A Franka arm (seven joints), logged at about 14 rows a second.
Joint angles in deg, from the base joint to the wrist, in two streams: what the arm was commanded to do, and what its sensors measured. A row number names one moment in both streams.
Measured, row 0:
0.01, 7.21, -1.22, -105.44, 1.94, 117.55, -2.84
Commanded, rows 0 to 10:
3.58, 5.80, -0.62, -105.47, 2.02, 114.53, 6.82
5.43, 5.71, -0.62, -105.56, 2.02, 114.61, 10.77
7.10, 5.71, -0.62, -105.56, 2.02, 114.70, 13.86
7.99, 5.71, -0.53, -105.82, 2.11, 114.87, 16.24
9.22, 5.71, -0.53, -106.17, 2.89, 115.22, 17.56
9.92, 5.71, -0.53, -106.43, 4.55, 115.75, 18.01
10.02, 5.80, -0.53, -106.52, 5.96, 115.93, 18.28
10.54, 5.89, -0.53, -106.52, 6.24, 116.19, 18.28
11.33, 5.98, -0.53, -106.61, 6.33, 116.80, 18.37
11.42, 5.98, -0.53, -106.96, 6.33, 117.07, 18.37
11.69, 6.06, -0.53, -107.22, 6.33, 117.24, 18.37
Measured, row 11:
11.29, 6.21, -0.54, -106.00, 5.55, 115.77, 17.69
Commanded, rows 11 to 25:
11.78, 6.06, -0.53, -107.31, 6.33, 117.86, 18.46
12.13, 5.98, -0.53, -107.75, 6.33, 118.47, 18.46
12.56, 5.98, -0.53, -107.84, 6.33, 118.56, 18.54
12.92, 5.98, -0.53, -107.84, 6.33, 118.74, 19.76
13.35, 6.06, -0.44, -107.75, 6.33, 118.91, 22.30
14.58, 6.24, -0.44, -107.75, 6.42, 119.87, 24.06
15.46, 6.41, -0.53, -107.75, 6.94, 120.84, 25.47
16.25, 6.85, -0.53, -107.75, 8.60, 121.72, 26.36
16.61, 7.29, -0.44, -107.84, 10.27, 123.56, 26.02
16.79, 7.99, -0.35, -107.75, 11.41, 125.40, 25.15
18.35, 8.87, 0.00, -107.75, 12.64, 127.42, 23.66
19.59, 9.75, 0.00, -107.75, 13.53, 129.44, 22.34
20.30, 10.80, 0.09, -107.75, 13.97, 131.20, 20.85
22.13, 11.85, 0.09, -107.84, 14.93, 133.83, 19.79
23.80, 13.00, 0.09, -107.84, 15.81, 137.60, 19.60
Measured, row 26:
21.73, 11.19, -0.05, -107.60, 13.35, 132.61, 22.03
